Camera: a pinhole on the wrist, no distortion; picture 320 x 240 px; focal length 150.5 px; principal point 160.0 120.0 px. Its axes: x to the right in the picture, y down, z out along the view. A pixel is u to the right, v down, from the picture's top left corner.
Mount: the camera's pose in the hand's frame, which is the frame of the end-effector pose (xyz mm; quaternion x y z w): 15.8 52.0 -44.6 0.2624 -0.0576 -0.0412 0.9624
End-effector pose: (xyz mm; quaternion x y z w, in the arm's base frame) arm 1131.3 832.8 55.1 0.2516 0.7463 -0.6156 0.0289
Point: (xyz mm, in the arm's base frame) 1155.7 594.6 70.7
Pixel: 111.1 148.7
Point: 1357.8 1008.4 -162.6
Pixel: behind the camera
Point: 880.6 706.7 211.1
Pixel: 236.3 39.2
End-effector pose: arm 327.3 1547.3 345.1 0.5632 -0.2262 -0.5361 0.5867
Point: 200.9 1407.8 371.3
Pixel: 220.6 175.4
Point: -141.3 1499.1 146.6
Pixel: 166.4 85.5
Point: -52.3 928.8 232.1
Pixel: 303.1 171.9
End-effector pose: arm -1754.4 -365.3 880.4 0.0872 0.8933 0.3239 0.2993
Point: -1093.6 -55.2 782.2
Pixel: 69.1 227.5
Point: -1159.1 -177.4 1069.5
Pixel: outside the picture
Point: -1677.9 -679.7 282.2
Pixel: 211.9 7.6
